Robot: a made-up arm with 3 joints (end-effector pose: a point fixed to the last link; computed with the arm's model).
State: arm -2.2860 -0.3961 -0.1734
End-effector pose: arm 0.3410 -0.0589 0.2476 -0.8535 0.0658 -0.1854 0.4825
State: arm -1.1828 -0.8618 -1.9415
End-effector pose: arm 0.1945 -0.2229 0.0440 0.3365 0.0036 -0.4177 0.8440
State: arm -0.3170 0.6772 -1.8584
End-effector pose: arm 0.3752 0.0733 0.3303 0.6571 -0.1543 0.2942 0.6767
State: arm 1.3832 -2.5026 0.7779
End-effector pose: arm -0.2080 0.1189 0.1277 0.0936 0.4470 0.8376 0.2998
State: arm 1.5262 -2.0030 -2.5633
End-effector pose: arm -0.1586 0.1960 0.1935 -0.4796 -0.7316 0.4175 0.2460
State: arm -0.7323 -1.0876 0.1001
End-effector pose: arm 0.1803 -0.1806 -0.0046 -0.3460 0.4918 -0.1608 0.7827
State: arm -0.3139 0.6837 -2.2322
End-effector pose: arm 0.3726 0.0907 0.3292 0.7713 -0.0983 0.3205 0.5410
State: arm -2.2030 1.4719 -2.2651
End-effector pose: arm 0.1877 0.2840 -0.0946 0.0230 0.4133 0.5290 0.7408
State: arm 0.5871 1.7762 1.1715
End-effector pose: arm -0.0019 -0.2015 0.4811 -0.1817 -0.4948 -0.5977 0.6041
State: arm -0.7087 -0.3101 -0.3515
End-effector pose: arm 0.3518 -0.0808 0.1093 -0.1755 0.1332 -0.0781 0.9723
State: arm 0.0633 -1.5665 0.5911
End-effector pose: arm 0.0451 0.0037 -0.1062 -0.1848 0.6682 0.2268 0.6841
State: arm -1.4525 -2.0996 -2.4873
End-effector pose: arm -0.1843 -0.1645 0.0924 0.2462 -0.3370 -0.7992 0.4326
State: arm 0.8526 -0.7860 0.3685
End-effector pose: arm 0.2726 0.1241 0.0202 0.2214 0.3138 0.2196 0.8968
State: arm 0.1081 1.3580 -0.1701
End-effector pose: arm 0.1727 -0.0705 0.5215 0.1079 -0.6277 0.0195 0.7707
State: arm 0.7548 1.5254 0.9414
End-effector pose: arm 0.0814 -0.2643 0.4393 -0.0674 -0.4570 -0.5182 0.7198
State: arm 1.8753 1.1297 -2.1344
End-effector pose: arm 0.2873 -0.3089 0.0884 -0.7663 0.5308 -0.0692 0.3552
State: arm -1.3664 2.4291 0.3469
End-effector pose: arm -0.1714 0.2831 0.2360 -0.2635 -0.8181 0.4573 0.2284
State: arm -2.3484 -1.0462 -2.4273
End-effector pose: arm 0.1408 -0.2175 0.3123 0.0342 -0.3643 -0.3419 0.8656
